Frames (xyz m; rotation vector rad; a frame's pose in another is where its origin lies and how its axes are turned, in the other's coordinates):
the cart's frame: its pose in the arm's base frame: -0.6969 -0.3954 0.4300 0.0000 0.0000 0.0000
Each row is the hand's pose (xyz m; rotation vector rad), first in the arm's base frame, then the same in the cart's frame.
Working: the arm's base frame: its pose in the cart's frame: 0.6969 0.3954 -0.4300 0.0000 0.0000 0.0000

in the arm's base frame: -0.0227 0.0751 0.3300 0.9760 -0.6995 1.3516
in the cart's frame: 0.6742 0.4705 -0.1000 0.9760 -0.6995 1.3516
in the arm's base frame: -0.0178 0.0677 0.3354 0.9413 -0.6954 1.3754
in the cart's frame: 0.6791 0.4631 -0.0946 0.9413 -0.6954 1.3754
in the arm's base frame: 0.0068 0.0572 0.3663 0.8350 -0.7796 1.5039
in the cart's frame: 0.7037 0.4526 -0.0637 0.8350 -0.7796 1.5039
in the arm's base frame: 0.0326 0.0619 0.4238 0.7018 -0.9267 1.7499
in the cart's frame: 0.7295 0.4573 -0.0062 0.7018 -0.9267 1.7499
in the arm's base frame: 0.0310 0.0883 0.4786 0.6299 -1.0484 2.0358
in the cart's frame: 0.7279 0.4837 0.0486 0.6299 -1.0484 2.0358
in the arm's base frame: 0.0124 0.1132 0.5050 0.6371 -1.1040 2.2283
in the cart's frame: 0.7093 0.5086 0.0750 0.6371 -1.1040 2.2283
